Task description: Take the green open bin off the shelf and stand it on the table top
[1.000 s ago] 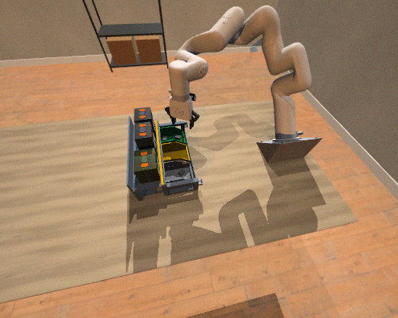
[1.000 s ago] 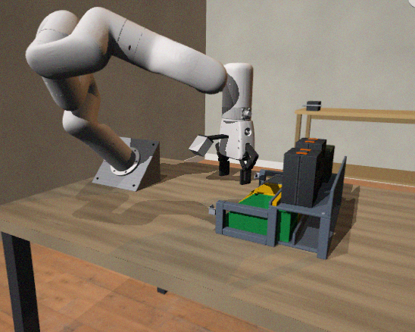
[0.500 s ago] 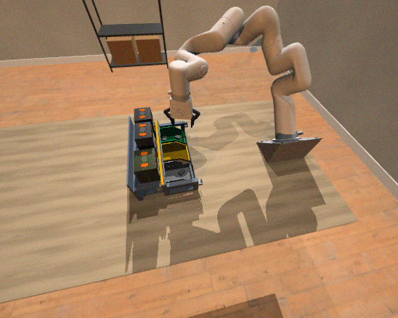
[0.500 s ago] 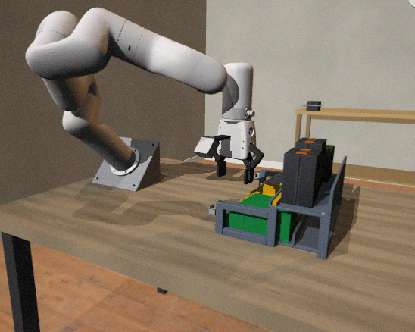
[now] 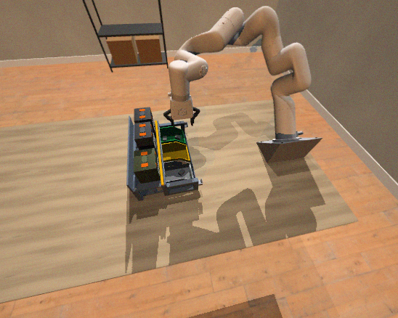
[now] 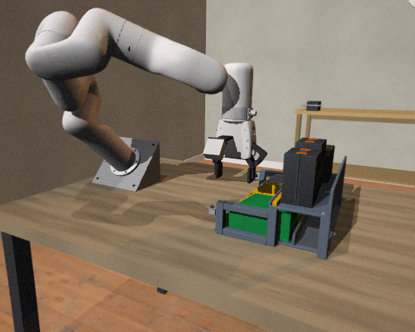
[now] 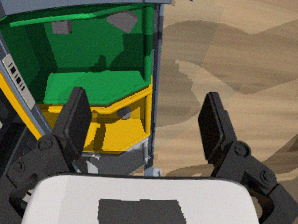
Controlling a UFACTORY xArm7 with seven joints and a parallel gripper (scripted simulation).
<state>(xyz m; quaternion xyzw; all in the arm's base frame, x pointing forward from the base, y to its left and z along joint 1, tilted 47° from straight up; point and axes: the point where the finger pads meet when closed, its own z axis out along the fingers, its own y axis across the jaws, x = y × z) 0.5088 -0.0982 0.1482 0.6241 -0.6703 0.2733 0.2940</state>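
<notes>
Right now my hand is 80 mm short of the green open bin and 90 mm above it. From my hand the other things lie so: yellow bin 80 mm ahead, 110 mm to the left, 90 mm below; grey bin 90 mm ahead, 220 mm to the left, 90 mm below.
</notes>
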